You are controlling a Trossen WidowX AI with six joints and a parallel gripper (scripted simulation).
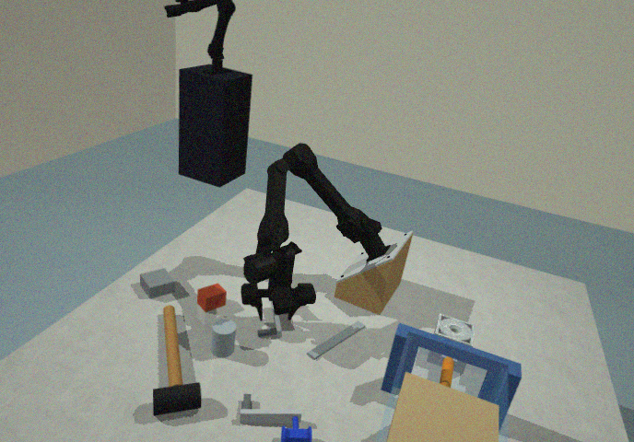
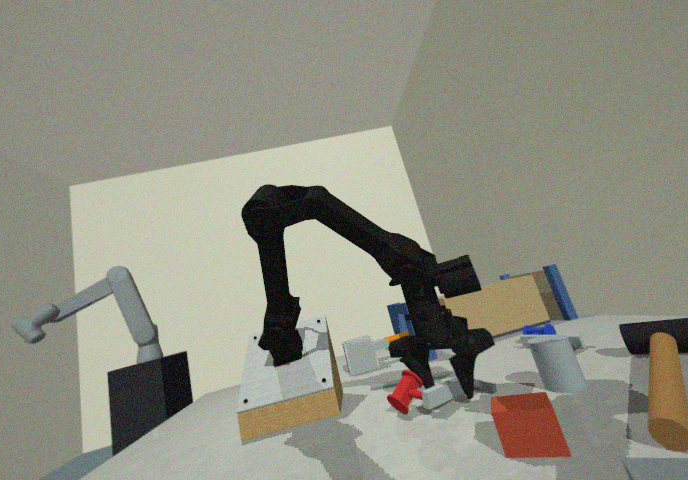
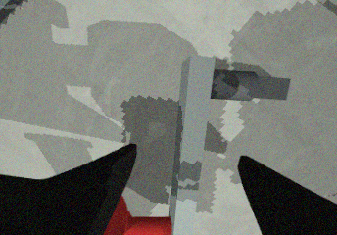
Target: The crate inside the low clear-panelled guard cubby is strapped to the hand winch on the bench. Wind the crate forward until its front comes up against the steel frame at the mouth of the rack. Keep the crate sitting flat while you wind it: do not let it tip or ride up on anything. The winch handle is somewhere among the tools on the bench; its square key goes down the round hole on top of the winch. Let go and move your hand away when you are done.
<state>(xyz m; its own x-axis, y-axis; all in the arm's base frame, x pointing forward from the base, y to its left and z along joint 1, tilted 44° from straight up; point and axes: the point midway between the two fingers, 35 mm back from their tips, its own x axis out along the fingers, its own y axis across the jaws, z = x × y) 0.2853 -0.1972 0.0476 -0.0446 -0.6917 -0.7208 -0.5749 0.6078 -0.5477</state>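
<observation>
The red-knobbed crank handle is 20 mm behind my gripper tip and 10 mm above it. From my gripper tip the other things lie so: L-shaped crank: 280 mm ahead, 150 mm to the left, 10 mm above; flat grey bar: 170 mm to the left, 30 mm behind, 10 mm below; red knob: 60 mm behind, 20 mm above.
</observation>
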